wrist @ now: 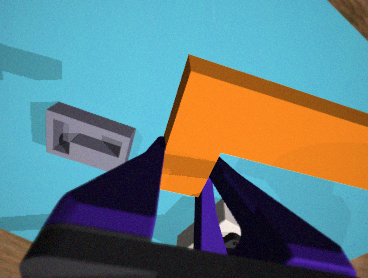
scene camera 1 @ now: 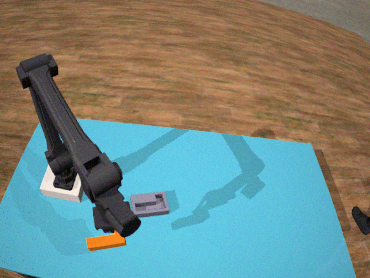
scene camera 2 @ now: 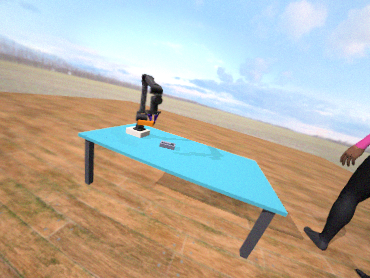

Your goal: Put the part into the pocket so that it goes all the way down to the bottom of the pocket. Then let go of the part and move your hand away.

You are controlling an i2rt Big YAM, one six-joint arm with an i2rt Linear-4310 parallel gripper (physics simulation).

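Pixels of known places: gripper, fingertip midpoint: (wrist: 182, 151) (scene camera 2: 152, 124); arm's base at its link origin: (wrist: 228, 252) (scene camera 1: 66, 177) (scene camera 2: 139, 129).
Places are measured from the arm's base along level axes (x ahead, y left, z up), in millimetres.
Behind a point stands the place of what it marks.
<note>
An orange L-shaped part (scene camera 1: 106, 242) @[x 257, y -310, z 184 mm] (scene camera 2: 145, 122) @[x 258, y -317, z 177 mm] (wrist: 260, 120) @[x 274, y -303, z 187 mm] is held above the table, its short leg between the fingers. My gripper (scene camera 2: 154, 119) @[x 284, y -258, z 167 mm] (wrist: 182, 151) @[x 284, y -258, z 167 mm] is shut on this leg; the long leg reaches out to the right in the wrist view. In scene camera 1 the arm mostly hides the fingers. The grey block with the pocket (scene camera 1: 150, 212) @[x 366, y -85, z -22 mm] (scene camera 2: 167, 146) @[x 376, y -84, z -36 mm] (wrist: 92, 116) @[x 377, y -84, z -46 mm] lies flat on the table, apart from the part, at the left in the wrist view. A recess shows in its top, with no part in it.
The blue table (scene camera 1: 280, 200) @[x 950, y 36, z -56 mm] (scene camera 2: 220, 172) @[x 878, y -168, z -57 mm] carries the arm's white base (scene camera 1: 61, 192) @[x 1, y -76, z 0 mm] (scene camera 2: 138, 132) @[x 46, y -74, z -5 mm], left of the block in scene camera 1. The base also shows partly behind the fingers in the wrist view. A person (scene camera 2: 345, 200) stands beyond the table's right end.
</note>
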